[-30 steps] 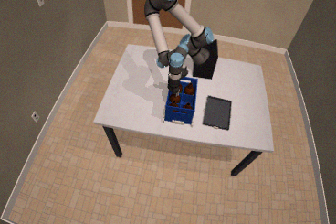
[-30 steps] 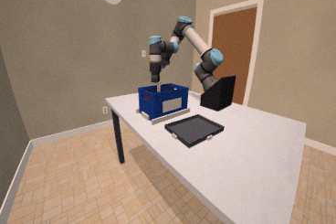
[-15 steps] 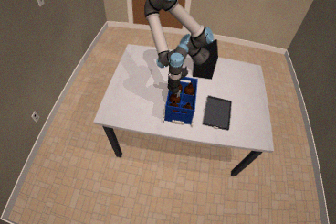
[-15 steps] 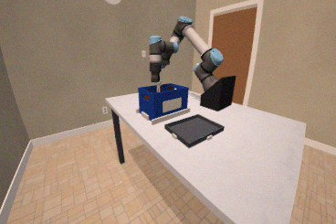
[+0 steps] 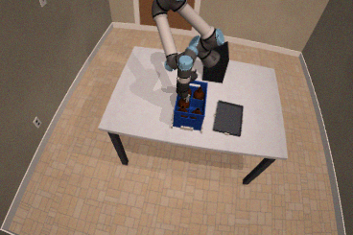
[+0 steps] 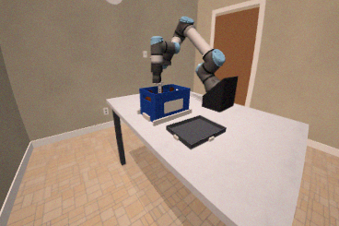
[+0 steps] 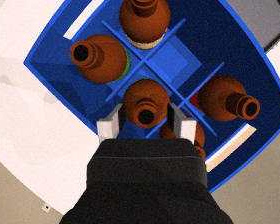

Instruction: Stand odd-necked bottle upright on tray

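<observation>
My hand is 8 cm above the blue crate and 5 cm to the right of it. Round my hand: dark tray 32 cm to the left, 15 cm below, 1 cm ahead; then bottle 8 cm ahead, 7 cm below.
</observation>
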